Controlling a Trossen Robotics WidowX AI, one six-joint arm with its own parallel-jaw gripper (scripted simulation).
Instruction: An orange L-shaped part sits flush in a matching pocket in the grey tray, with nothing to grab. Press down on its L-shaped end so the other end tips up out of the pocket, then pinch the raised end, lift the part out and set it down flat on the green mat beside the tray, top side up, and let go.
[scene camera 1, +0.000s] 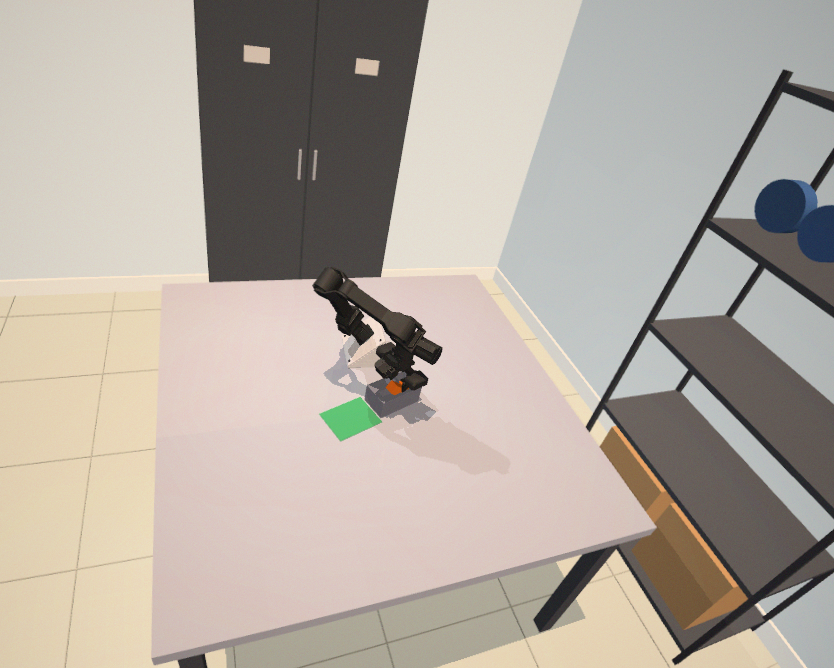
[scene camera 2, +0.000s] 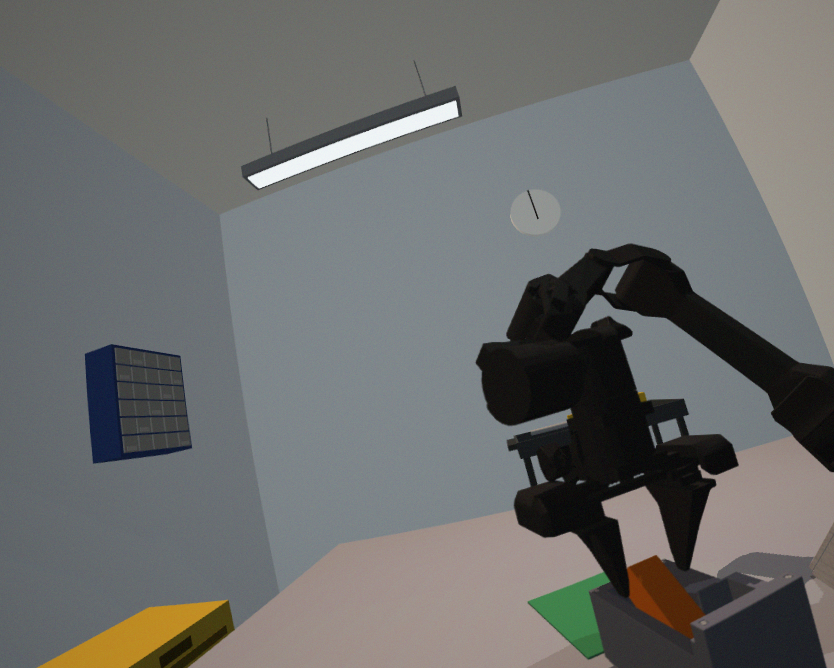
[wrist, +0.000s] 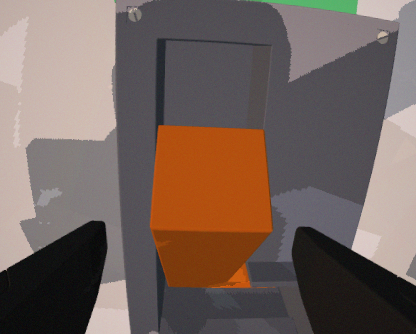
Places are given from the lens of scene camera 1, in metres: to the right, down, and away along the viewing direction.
my gripper (scene camera 1: 397, 385): -0.06, 0.16, 1.61
green mat (scene camera 1: 346, 420): -0.21, 0.26, 1.57
